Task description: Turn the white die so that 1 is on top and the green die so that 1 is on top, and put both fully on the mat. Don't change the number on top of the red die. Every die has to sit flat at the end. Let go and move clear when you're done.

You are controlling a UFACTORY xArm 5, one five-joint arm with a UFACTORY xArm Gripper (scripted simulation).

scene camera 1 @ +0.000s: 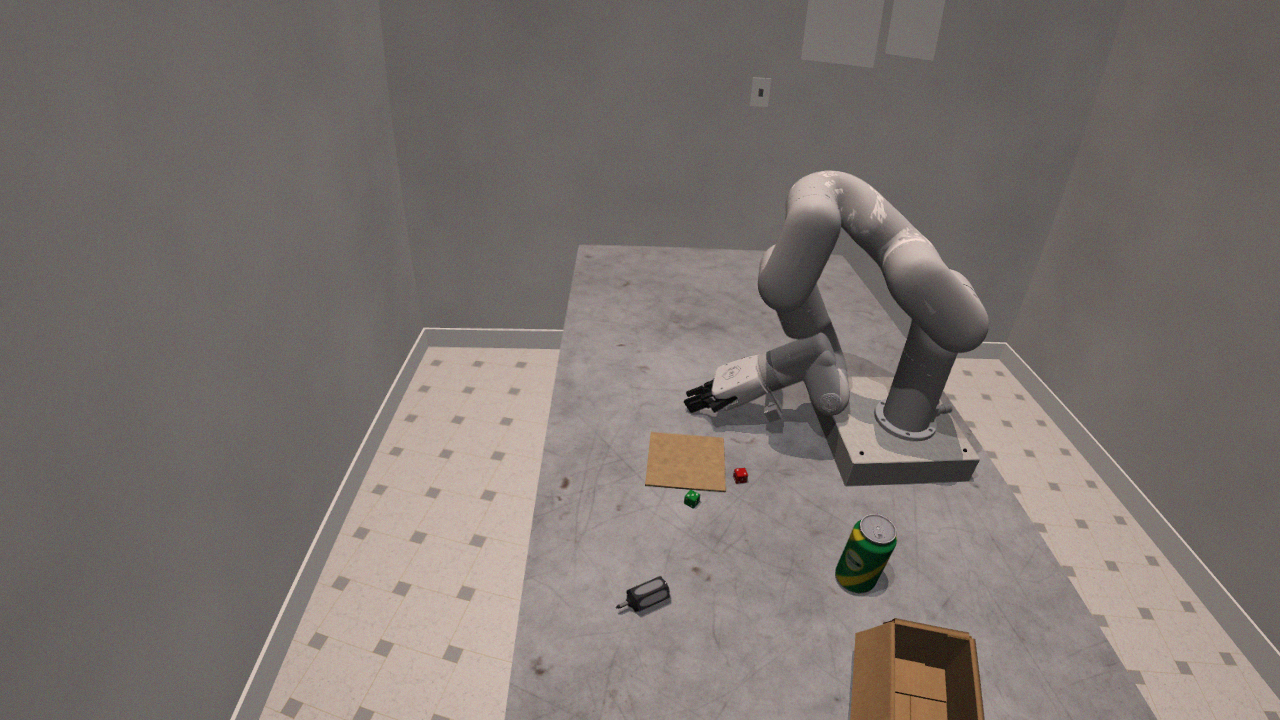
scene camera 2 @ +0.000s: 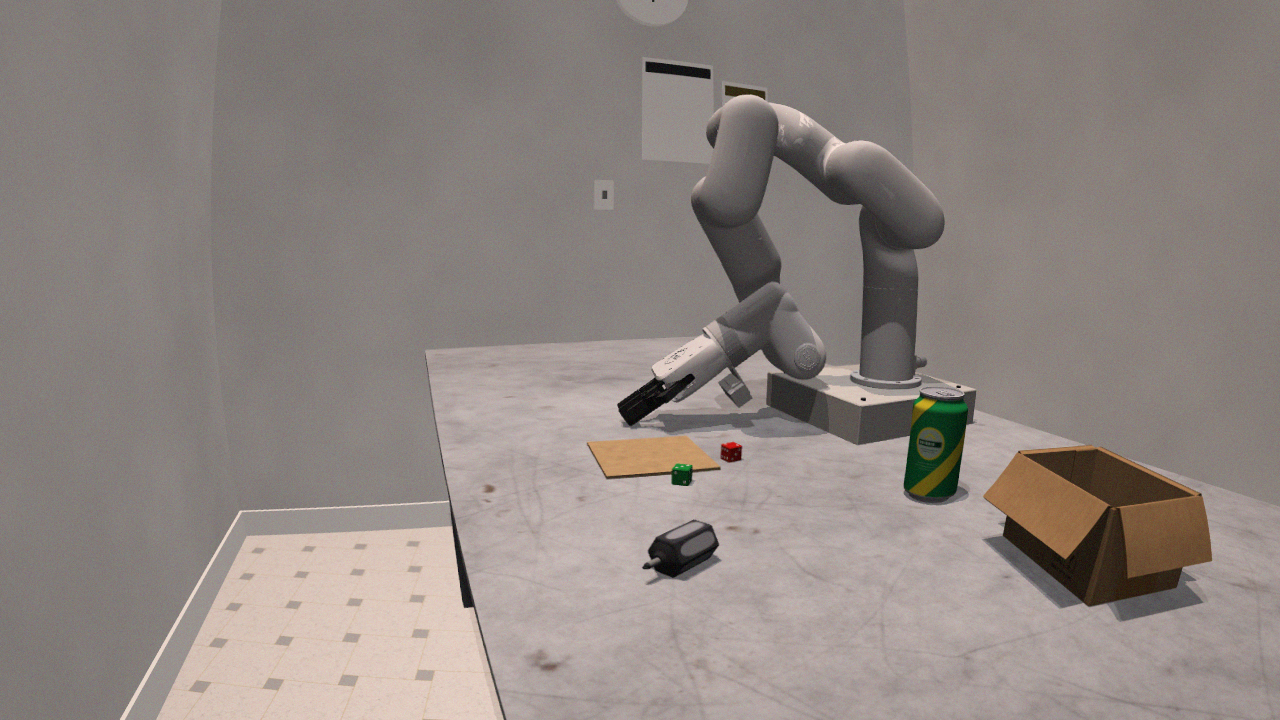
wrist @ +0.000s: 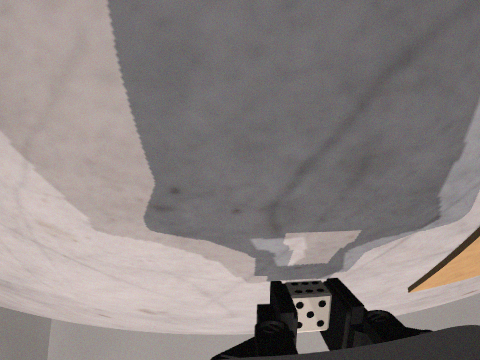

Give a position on a small dark tool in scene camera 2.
At 682, 548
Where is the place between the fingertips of my gripper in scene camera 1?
688, 402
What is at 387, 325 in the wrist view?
My gripper.
